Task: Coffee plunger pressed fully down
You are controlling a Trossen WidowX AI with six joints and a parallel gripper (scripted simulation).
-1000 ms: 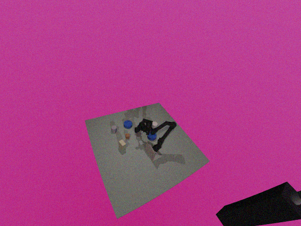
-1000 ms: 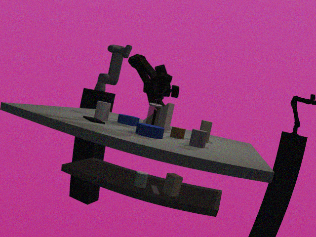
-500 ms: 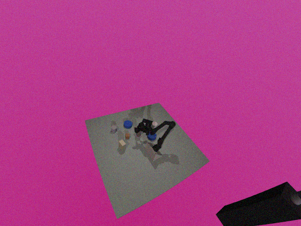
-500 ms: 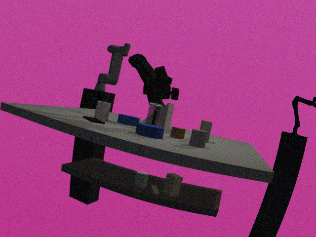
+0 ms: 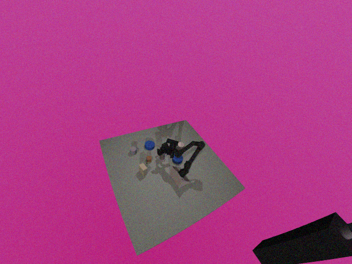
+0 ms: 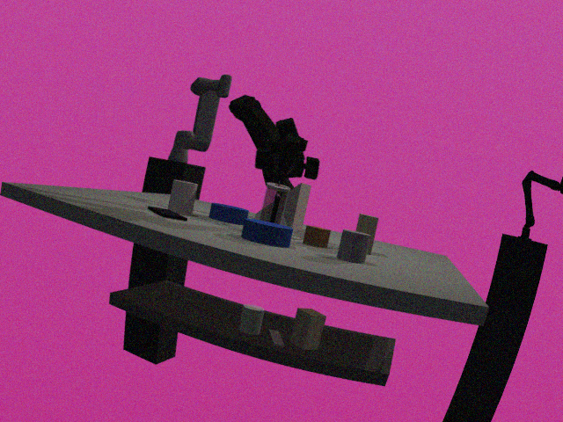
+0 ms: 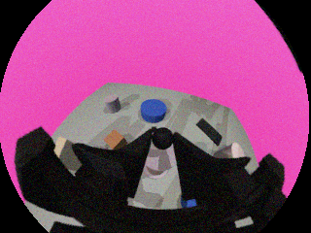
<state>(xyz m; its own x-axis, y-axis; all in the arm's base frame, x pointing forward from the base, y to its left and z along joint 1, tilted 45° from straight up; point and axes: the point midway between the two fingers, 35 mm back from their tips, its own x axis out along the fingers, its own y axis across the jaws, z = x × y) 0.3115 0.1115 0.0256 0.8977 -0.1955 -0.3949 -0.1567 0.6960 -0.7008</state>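
My gripper tip is 90 mm above the coffee press. Also, from my gripper tip: white cylinder (280 mm to the right, 120 mm below, 30 mm ahead); grey cylinder (270 mm to the left, 160 mm ahead, 130 mm below); brown cube (140 mm to the left, 140 mm below).
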